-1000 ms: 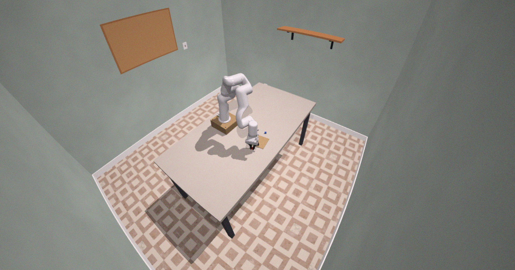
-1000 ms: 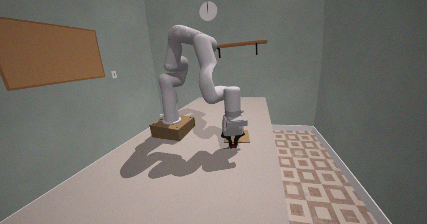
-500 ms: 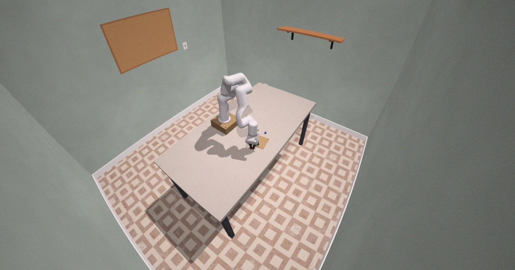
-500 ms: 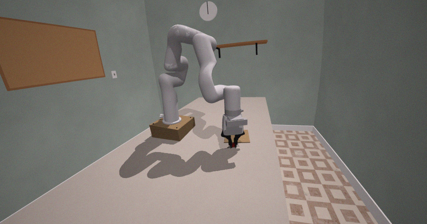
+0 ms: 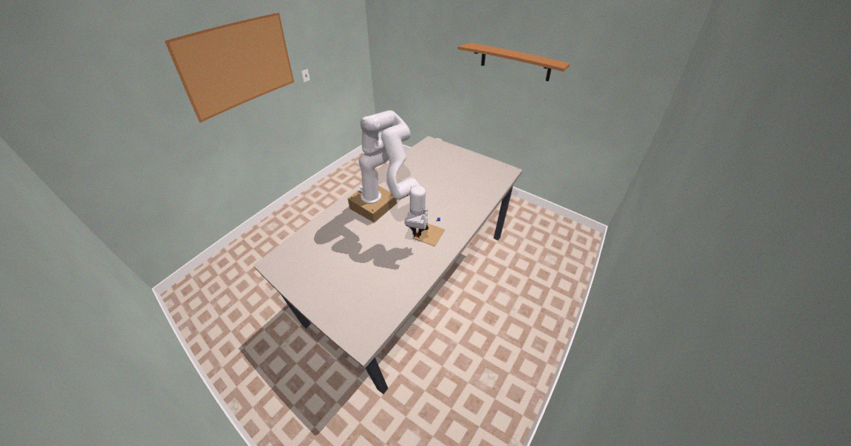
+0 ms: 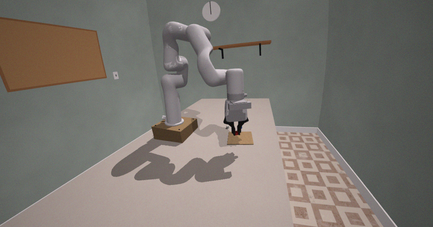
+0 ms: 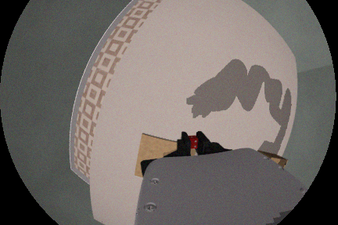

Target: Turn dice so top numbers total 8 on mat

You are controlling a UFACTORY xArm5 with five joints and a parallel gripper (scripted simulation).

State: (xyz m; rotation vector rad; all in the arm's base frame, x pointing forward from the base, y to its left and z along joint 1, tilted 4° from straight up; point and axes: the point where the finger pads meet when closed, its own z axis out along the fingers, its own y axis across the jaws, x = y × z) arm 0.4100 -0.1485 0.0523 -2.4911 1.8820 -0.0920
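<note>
The tan mat is 10 mm ahead of my hand, 110 mm to the left of it and 100 mm below it. From my hand the other things lie so: blue die: 10 mm ahead, 240 mm to the left, 100 mm below; white die: 80 mm behind, 240 mm to the left, 100 mm below; red die: 10 mm below.
</note>
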